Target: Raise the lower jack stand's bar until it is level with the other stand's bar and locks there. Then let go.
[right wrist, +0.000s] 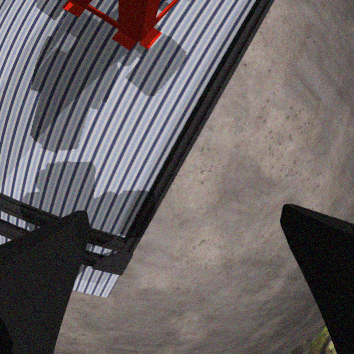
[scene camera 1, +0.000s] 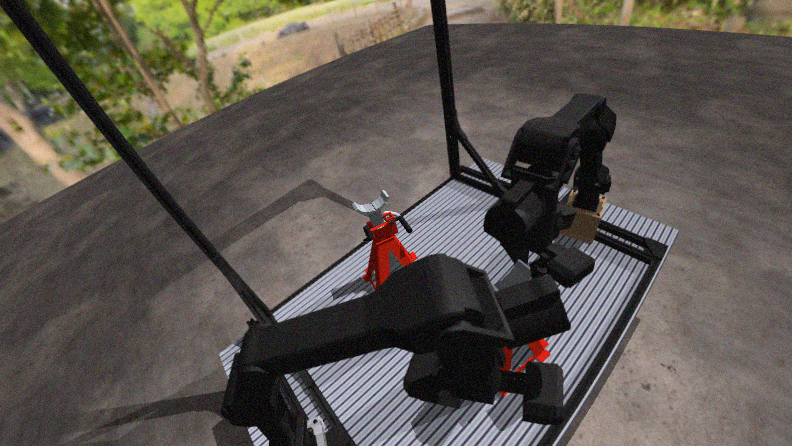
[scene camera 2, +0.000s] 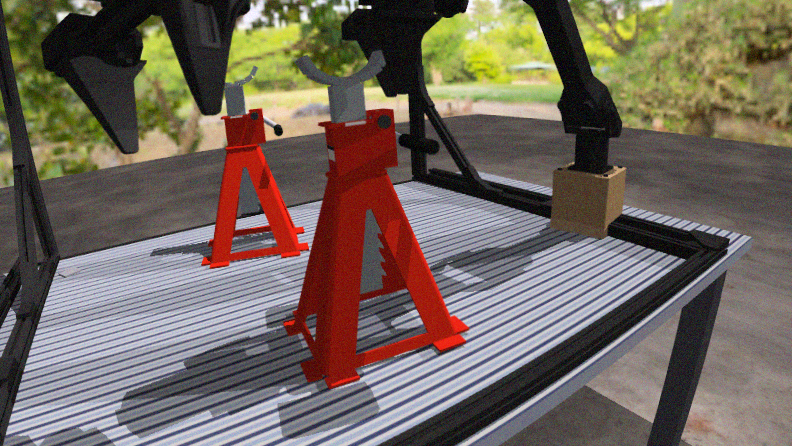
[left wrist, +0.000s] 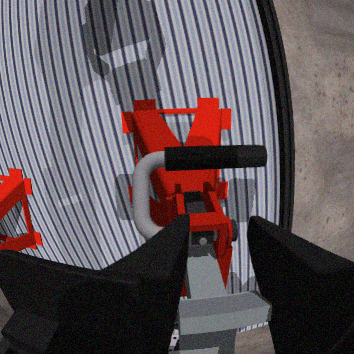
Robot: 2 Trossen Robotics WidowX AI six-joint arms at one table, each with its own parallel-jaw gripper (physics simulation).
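Seen in the pictures: left gripper, fingertip midpoint: (scene camera 1: 529, 278) (scene camera 2: 396, 95) (left wrist: 218, 224); right gripper, fingertip midpoint: (right wrist: 187, 219) (scene camera 1: 491, 411) (scene camera 2: 166, 136); left arm's base, origin of the base link: (scene camera 1: 586, 202) (scene camera 2: 590, 168).
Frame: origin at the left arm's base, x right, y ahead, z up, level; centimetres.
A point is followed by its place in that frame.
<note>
The near red jack stand (scene camera 2: 363, 146) {x 4.5, y 48.1, z 10.2 cm} (left wrist: 202, 180) {x 3.8, y 45.4, z 6.0 cm} (right wrist: 137, 20) {x 4.0, y 55.1, z -5.3 cm} stands upright. Its grey toothed bar (scene camera 2: 347, 104) {x 5.4, y 48.8, z 14.2 cm} (left wrist: 204, 275) {x 5.6, y 46.9, z 14.4 cm} sticks out of the head, a little less far for its size than the far stand's bar (scene camera 2: 234, 100) {x 41.2, y 42.9, z 14.9 cm} (scene camera 1: 376, 217) {x 41.2, y 42.9, z 14.9 cm}. The far red stand (scene camera 2: 243, 131) {x 40.2, y 42.5, z 9.8 cm} (scene camera 1: 382, 249) {x 40.7, y 44.8, z 5.2 cm} stands upright too. The near stand's black-gripped handle (scene camera 2: 418, 144) {x 1.3, y 43.8, z 10.0 cm} (left wrist: 215, 157) {x 2.6, y 42.4, z 10.5 cm} points sideways. My left gripper (left wrist: 218, 224) {x 3.9, y 43.8, z 14.6 cm} is shut on the near bar's curved saddle (left wrist: 225, 311) {x 4.7, y 44.5, z 18.7 cm} (scene camera 2: 344, 76) {x 4.9, y 49.4, z 16.7 cm}; one finger is hidden in scene camera 2. My right gripper (scene camera 2: 171, 132) {x 0.6, y 67.3, z 14.3 cm} (right wrist: 187, 219) {x 0.6, y 67.3, z 14.3 cm} is open and empty, up left of the near stand.
A tan block (scene camera 2: 587, 202) {x -1.6, y 5.0, z -4.7 cm} (scene camera 1: 580, 224) {x -0.4, y 5.0, z -4.3 cm} sits on the table's right part in scene camera 2, below a black arm part. A black frame rail (scene camera 2: 554, 349) {x -13.1, y 41.6, z -8.5 cm} (right wrist: 200, 107) {x -8.0, y 63.5, z -8.5 cm} runs along the table edge. A black post (scene camera 1: 443, 83) {x 50.2, y -9.3, z 28.3 cm} rises at the back.
</note>
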